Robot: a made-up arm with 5 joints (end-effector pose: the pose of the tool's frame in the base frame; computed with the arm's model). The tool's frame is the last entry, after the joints. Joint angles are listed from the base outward.
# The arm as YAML. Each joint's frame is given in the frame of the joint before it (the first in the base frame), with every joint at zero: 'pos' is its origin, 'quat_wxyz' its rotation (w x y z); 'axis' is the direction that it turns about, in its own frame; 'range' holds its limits. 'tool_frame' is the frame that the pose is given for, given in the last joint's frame.
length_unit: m
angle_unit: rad
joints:
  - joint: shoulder
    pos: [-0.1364, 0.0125, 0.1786]
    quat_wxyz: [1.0, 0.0, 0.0, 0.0]
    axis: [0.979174, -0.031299, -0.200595]
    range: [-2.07, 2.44]
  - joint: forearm
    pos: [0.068, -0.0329, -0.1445]
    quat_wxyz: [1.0, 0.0, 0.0, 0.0]
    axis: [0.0, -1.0, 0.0]
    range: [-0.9, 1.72]
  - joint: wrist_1
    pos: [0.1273, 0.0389, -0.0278]
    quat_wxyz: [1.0, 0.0, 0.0, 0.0]
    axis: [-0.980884, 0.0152, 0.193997]
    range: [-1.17, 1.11]
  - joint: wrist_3
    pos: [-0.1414, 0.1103, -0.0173]
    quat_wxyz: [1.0, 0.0, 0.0, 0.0]
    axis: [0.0, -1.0, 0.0]
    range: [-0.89, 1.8]
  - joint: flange
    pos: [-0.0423, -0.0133, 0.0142]
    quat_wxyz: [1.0, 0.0, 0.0, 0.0]
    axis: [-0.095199, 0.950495, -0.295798]
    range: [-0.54, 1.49]
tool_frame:
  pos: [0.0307, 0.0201, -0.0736]
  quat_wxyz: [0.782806, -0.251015, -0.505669, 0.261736]
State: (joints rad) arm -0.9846 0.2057 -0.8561 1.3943 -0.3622
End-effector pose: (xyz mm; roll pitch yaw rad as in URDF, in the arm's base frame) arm -48.1 28.8 30.0 -3.0071 -0.0269 2.5923
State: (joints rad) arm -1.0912 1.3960 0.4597 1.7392 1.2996
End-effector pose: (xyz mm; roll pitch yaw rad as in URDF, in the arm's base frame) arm 101.5 -43.3 32.9 -2.5041 0.5181 2.6111
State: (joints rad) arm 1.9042 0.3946 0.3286 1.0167 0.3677
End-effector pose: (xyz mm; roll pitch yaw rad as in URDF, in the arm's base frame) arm 83.3 201.1 294.5 0.8957 -0.8177 -2.0233
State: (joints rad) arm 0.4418 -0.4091 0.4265 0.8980 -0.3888
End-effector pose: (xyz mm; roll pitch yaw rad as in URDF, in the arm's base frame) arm -80.8 201.2 -9.0 -2.3564 -0.7739 2.2760
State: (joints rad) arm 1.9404 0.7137 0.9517 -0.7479 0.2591
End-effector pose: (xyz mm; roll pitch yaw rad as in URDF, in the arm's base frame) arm 29.7 264.1 255.2 0.4522 -0.2641 -0.3919
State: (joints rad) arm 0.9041 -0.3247 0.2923 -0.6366 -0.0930
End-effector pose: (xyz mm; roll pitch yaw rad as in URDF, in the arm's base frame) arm -123.3 254.9 102.3 0.2175 -0.6002 0.4956
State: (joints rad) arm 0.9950 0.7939 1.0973 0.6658 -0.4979
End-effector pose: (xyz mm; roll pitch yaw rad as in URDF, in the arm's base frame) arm 63.0 187.3 42.2 -2.8339 -0.2061 1.6956
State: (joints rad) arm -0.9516 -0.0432 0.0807 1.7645 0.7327
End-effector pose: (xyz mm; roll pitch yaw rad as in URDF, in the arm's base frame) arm -20.8 -105.4 -71.3 -2.0638 0.0256 2.0567
